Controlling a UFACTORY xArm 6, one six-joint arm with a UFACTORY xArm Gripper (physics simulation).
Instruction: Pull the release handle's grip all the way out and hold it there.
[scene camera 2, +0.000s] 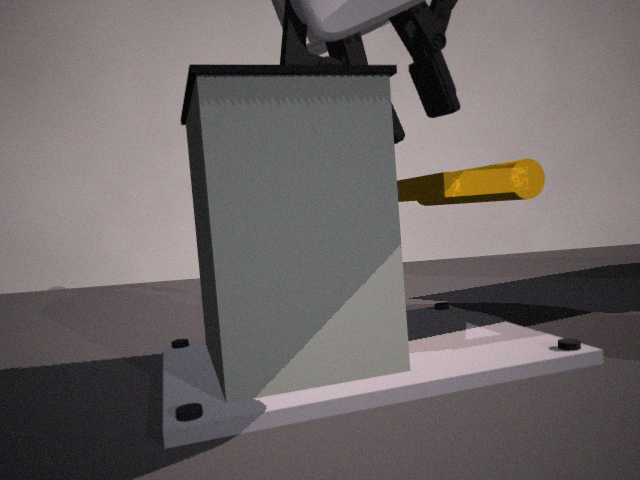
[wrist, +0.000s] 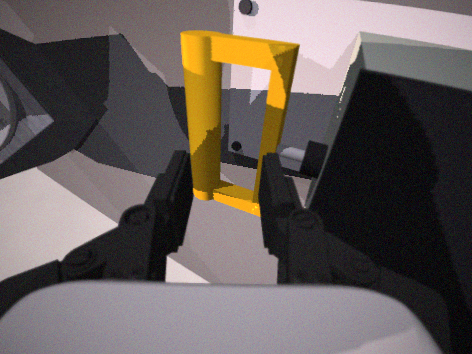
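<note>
The release handle is a yellow rectangular frame with a thick round grip bar (scene camera 2: 527, 178) (wrist: 202, 110) on its outer side, away from the housing. A short grey shaft (wrist: 292, 153) with a black collar shows between the handle and the grey-green housing (scene camera 2: 299, 206) (wrist: 400, 65). My gripper (scene camera 2: 420, 126) (wrist: 226, 174) is partly open, with nothing between its fingers. In the scene view the fingertips are above the handle, close to the housing's right side. In the wrist view one fingertip overlaps the grip bar's lower left edge and the other overlaps the frame's inner bar; the handle lies beyond them.
The housing has a black top cap (scene camera 2: 294, 70) beneath the gripper's body and stands on a white base plate (scene camera 2: 496, 356) (wrist: 300, 30) with black bolts at its corners. The housing wall rises close beside the right finger in the wrist view. Dark shadows cross the floor.
</note>
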